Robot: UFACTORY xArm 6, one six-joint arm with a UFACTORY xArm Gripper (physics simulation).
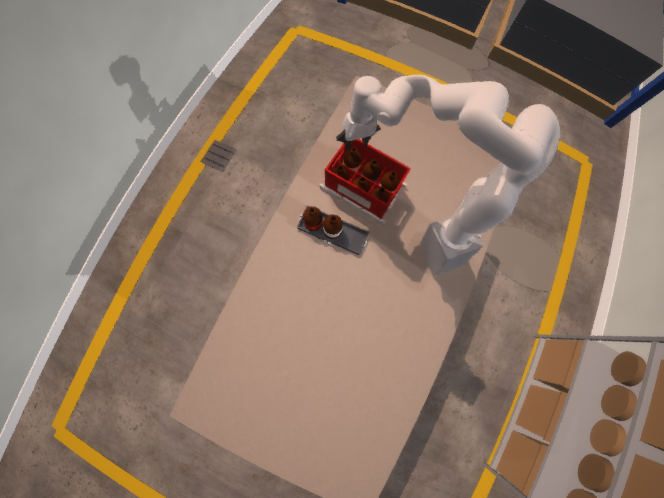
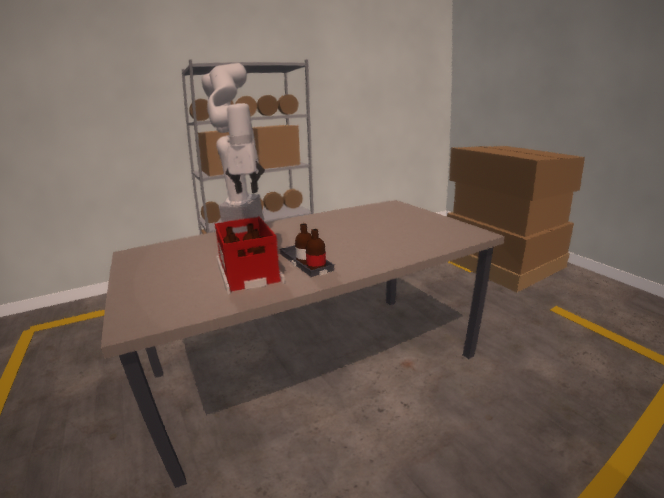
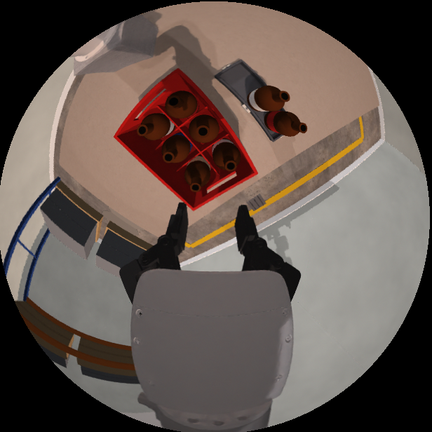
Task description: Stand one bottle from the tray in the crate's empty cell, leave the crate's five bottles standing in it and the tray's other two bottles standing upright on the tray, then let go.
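Seen in the pictures: gripper, fingertip midpoint: (image 1: 355, 145) (image 2: 247, 193); arm's base, link origin: (image 1: 456, 234) (image 2: 239, 200).
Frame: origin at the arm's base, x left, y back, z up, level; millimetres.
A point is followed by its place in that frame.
The red crate (image 1: 353, 199) @(x -17, y -407, z -137 mm) (image 2: 250, 268) @(x -139, y -529, z -123 mm) (image 3: 155, 172) stands on the table with a brown bottle in each of its six cells. The bottle in the corner cell nearest the gripper (image 3: 197, 174) (image 1: 351, 157) @(x -100, y -456, z 126 mm) stands in its cell like the others. The dark tray (image 1: 348, 239) @(x 131, y -361, z -191 mm) (image 2: 292, 253) @(x 113, y -332, z -190 mm) (image 3: 241, 80) holds two upright bottles at one end, one with a white label (image 1: 332, 225) @(x 137, y -433, z -72 mm) (image 2: 303, 243) @(x 101, y -467, z -101 mm) (image 3: 270, 98) and one with a red label (image 1: 312, 217) @(x 139, y -514, z -71 mm) (image 2: 315, 250) @(x 107, y -554, z -103 mm) (image 3: 286, 123). My gripper (image 1: 358, 143) @(x -100, y -456, z 126 mm) (image 2: 246, 190) @(x -100, y -456, z 126 mm) (image 3: 211, 213) is open and empty, above the crate and clear of the bottles.
The table (image 1: 321, 343) @(x 553, y -291, z -196 mm) (image 2: 375, 235) @(x 552, y -340, z -195 mm) extends beyond the tray. The tray lies close beside the crate. The arm's base (image 1: 447, 251) @(x 77, y -14, z 8 mm) is at the table's edge. A shelf rack (image 2: 309, 139) stands behind the arm, and stacked cardboard boxes (image 2: 509, 203) stand past the table's far end.
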